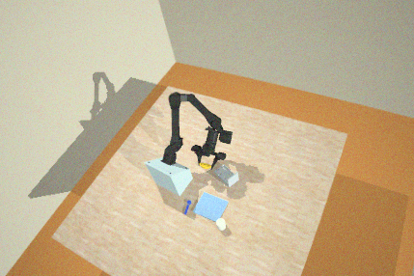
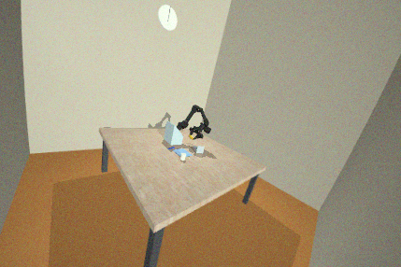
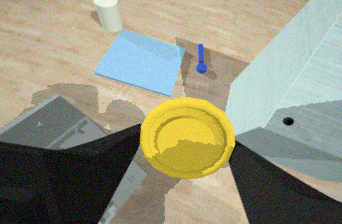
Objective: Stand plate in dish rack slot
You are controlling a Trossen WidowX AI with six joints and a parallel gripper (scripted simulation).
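Right now my gripper tip is 9 cm short of the grey dish rack, 9 cm above it and 5 cm to the right of it. From my gripper tip the other things lie so: yellow plate (1 cm above); then blue spoon (21 cm to the right, 11 cm below); then light blue mat (15 cm to the right, 11 cm below, 11 cm ahead).
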